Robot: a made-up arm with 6 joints.
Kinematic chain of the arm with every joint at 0, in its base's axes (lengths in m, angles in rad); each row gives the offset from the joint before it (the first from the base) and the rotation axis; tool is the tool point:
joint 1: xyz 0 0 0.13 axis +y
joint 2: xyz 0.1 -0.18 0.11 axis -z
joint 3: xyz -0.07 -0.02 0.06 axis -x
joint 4: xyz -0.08 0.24 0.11 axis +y
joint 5: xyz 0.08 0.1 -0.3 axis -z
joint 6: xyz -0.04 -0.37 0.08 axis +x
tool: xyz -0.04 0 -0.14
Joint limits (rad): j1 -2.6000..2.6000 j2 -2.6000..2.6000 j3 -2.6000..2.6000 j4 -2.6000..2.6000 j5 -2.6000..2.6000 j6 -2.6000..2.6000
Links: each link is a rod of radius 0.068 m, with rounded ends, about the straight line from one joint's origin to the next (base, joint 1, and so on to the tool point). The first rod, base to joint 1, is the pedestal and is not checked.
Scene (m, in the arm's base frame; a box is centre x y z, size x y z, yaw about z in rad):
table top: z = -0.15
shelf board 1: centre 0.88 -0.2 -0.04 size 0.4 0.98 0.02 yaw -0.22
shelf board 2: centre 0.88 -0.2 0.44 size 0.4 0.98 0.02 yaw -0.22
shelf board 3: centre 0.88 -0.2 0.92 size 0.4 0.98 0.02 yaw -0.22
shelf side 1: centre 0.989 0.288 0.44 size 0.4 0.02 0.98 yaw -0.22
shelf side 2: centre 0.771 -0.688 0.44 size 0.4 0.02 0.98 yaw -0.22
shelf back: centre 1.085 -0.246 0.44 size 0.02 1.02 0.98 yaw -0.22
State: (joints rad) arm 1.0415 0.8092 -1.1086 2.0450 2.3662 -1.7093
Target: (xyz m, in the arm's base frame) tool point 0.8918 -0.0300 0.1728
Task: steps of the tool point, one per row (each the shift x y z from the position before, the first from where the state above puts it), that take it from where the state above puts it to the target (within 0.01 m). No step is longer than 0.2 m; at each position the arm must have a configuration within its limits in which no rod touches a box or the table.
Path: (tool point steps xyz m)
1: -0.0879 0.0092 0.0244
2: -0.1346 0.0252 0.0336
3: -0.1762 0.0141 0.0255
4: 0.0923 0.0317 -0.1394
5: 0.0538 0.0219 -0.1658
6: 0.0055 0.0031 -0.1721
7: -0.0403 -0.0205 -0.1541
8: 0.1246 -0.0140 -0.0240
9: 0.1154 -0.0313 0.0005
10: 0.0957 -0.0298 0.0235

